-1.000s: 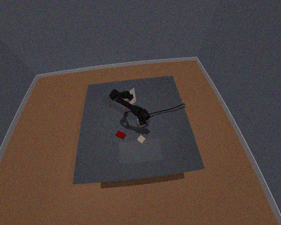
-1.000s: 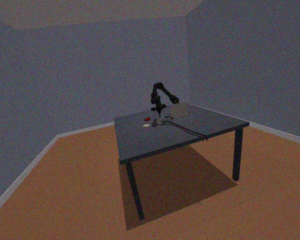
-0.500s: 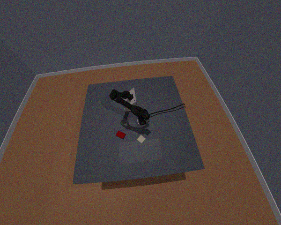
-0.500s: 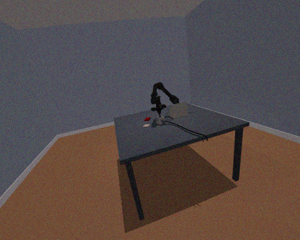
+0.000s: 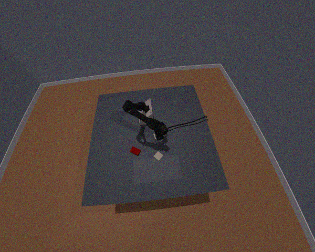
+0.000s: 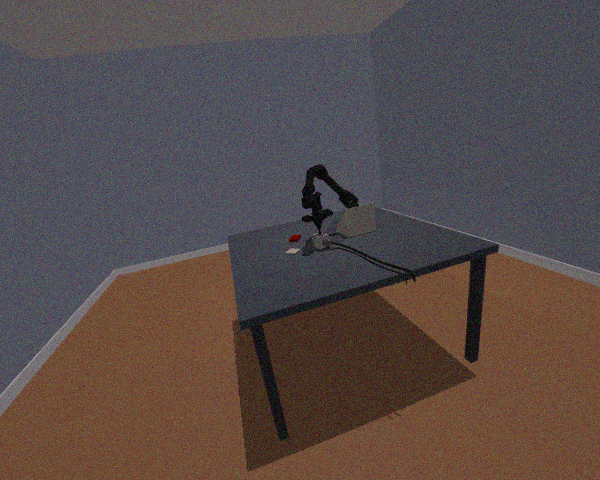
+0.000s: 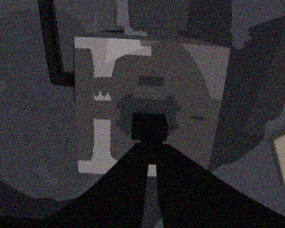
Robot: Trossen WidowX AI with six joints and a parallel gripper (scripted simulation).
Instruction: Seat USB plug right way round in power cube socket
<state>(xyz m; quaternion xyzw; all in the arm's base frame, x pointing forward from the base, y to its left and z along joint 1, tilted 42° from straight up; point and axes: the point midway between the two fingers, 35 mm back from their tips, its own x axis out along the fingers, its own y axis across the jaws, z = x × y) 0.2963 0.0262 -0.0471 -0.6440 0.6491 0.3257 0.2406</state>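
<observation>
Now: gripper tip 20 mm above the dark USB plug. Round my gripper tip: red block (80 mm ahead, 250 mm to the right, 100 mm below); then white block (180 mm ahead, 30 mm to the right, 100 mm below).
</observation>
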